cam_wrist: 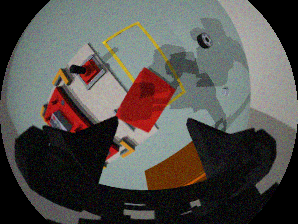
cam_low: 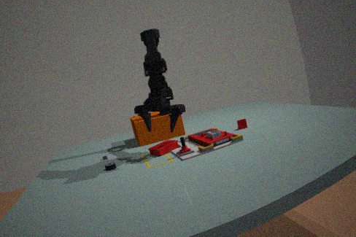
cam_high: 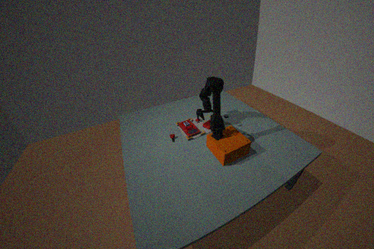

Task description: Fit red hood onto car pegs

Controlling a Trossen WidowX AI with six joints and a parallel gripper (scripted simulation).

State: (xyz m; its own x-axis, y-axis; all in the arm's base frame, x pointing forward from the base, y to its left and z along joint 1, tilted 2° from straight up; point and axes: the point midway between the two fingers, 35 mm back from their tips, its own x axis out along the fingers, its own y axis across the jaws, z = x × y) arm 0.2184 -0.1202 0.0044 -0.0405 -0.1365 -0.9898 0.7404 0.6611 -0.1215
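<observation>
Now: the red hood 1 cm ahead of my gripper tip, 1 cm to the right of it and 6 cm below it.
</observation>
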